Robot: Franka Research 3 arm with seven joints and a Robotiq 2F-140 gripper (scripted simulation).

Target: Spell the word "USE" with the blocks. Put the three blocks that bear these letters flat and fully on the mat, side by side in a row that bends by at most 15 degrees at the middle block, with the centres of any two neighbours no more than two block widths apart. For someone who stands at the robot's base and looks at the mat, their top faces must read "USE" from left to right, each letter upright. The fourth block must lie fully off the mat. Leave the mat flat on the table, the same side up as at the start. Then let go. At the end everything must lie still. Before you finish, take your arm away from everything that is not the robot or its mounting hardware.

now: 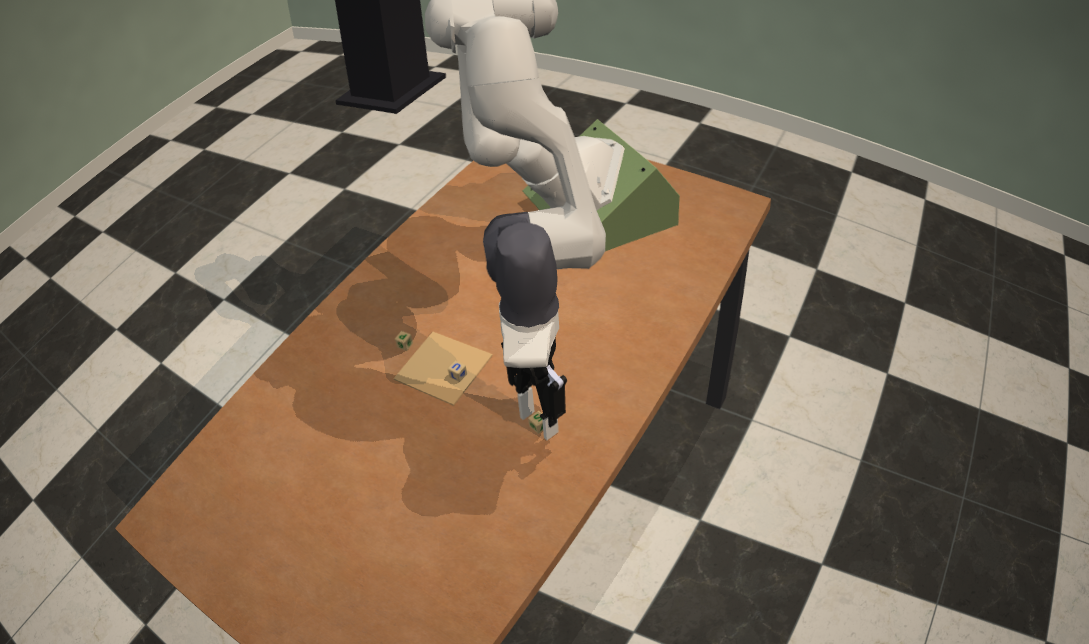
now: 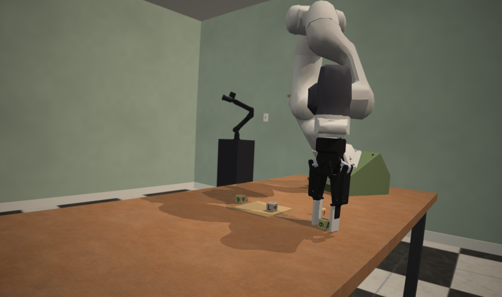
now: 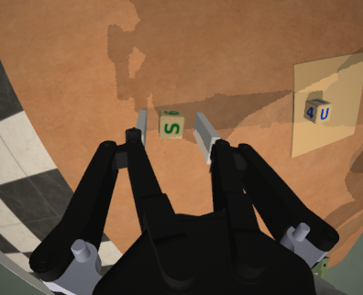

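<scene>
My hand is 2 cm above the S block. Also, from my hand: U block: 19 cm to the right, 3 cm behind, 2 cm below; E block: 10 cm behind, 6 cm to the right, 2 cm below; mat: 23 cm to the right, 4 cm behind, 3 cm below.
</scene>
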